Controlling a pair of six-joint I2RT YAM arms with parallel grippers.
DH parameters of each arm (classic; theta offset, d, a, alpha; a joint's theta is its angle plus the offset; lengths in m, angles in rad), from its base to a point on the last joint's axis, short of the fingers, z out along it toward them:
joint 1: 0 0.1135 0.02 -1.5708
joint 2: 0 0 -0.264 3.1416
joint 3: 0.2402 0 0.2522 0
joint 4: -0.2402 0 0.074 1.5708
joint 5: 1.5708 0 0 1.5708
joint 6: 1.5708 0.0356 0 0
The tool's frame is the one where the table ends.
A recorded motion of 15 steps. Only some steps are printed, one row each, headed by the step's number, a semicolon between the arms.
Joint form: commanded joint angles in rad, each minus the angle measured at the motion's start. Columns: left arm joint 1, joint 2, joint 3, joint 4, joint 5, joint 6; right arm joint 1, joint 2, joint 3, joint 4, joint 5, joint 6.
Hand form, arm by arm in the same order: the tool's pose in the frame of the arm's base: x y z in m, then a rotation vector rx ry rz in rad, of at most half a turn. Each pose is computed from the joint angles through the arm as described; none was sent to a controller.
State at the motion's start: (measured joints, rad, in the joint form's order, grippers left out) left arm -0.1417 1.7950 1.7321 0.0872 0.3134 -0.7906; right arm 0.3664 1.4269 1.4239 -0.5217 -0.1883 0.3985
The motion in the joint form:
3: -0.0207 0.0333 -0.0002 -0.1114 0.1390 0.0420; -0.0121 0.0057 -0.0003 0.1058 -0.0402 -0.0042
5: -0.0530 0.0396 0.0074 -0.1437 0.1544 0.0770; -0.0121 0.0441 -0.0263 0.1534 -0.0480 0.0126
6: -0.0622 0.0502 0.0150 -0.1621 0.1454 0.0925; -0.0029 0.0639 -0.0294 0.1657 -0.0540 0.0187
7: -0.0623 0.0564 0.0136 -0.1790 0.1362 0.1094; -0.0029 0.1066 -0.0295 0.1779 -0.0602 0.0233
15: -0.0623 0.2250 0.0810 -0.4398 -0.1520 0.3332; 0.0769 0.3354 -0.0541 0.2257 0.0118 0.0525
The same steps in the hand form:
3: 0.4337 -0.0868 0.3922 -0.1648 1.7875 -1.0492; 0.3050 0.1214 0.3880 -0.1107 2.0518 0.7022
5: 0.4315 -0.1014 0.3889 -0.1052 1.8247 -1.0581; 0.3165 0.1260 0.3716 -0.0967 2.0726 0.7171
6: 0.4331 -0.1057 0.3851 -0.0984 1.8443 -1.0448; 0.3205 0.1311 0.3654 -0.1027 2.0858 0.7304
7: 0.4346 -0.1057 0.3802 -0.0995 1.8649 -1.0237; 0.3307 0.1352 0.3524 -0.0980 2.1185 0.7334
15: 0.4681 -0.1027 0.3018 -0.1780 2.1669 -0.5566; 0.3620 0.1788 0.2651 -0.0885 2.3346 0.6628

